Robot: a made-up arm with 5 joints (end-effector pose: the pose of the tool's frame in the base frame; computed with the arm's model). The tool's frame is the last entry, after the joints. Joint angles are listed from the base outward.
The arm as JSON. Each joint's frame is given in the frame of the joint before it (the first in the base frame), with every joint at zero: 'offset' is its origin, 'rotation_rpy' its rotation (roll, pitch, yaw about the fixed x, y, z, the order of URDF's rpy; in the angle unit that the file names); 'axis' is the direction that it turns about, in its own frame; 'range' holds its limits. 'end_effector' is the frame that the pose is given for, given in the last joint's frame.
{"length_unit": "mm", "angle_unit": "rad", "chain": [
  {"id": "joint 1", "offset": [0.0, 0.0, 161.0], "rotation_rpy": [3.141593, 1.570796, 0.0], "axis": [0.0, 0.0, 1.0], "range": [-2.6, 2.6]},
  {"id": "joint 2", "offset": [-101.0, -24.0, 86.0], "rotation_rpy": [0.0, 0.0, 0.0], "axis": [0.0, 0.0, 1.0], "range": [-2.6, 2.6]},
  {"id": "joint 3", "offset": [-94.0, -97.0, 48.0], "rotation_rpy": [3.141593, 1.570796, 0.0], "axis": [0.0, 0.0, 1.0], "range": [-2.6, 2.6]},
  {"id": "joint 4", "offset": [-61.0, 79.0, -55.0], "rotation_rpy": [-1.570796, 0.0, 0.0], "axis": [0.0, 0.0, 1.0], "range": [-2.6, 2.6]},
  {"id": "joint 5", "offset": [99.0, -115.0, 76.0], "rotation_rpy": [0.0, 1.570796, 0.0], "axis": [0.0, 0.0, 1.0], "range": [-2.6, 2.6]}
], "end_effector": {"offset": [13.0, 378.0, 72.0], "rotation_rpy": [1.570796, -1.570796, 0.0]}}
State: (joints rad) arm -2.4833 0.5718 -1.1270 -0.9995 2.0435
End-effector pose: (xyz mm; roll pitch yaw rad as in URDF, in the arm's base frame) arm 229.3 -557.8 448.2 2.6908 0.8351 -1.2175
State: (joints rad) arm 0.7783 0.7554 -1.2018 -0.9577 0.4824
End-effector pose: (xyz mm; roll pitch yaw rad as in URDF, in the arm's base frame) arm 243.5 137.0 213.1 -2.2065 -0.6024 1.3162
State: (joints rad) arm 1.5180 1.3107 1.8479 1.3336 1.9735
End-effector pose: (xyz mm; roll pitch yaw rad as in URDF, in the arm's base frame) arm -683.6 -83.3 154.0 -1.3313 -1.0260 -1.6952
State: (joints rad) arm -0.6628 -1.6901 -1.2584 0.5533 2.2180
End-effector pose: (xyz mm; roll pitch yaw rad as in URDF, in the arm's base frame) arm 387.6 -203.0 86.9 -1.1482 0.2055 1.3004
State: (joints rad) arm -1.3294 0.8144 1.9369 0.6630 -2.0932
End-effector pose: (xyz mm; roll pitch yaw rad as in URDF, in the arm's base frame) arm -74.7 171.7 566.9 -2.2732 0.1741 1.8613
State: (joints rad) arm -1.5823 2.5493 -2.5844 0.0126 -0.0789
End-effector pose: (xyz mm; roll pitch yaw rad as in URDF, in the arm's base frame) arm -165.2 -316.7 101.7 0.8048 -0.4424 -2.7908
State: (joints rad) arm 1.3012 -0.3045 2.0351 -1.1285 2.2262
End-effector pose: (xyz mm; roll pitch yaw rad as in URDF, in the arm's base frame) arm -417.5 185.7 658.5 2.6176 -0.1703 1.7665
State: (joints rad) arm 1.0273 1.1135 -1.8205 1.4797 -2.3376
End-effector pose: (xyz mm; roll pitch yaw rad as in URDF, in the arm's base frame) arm -322.8 128.7 417.4 -2.0715 -0.6581 -1.5992
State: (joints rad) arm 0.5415 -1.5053 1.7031 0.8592 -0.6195
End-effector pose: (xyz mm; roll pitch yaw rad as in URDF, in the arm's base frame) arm -47.8 256.6 129.4 -0.7286 -0.0999 1.6575
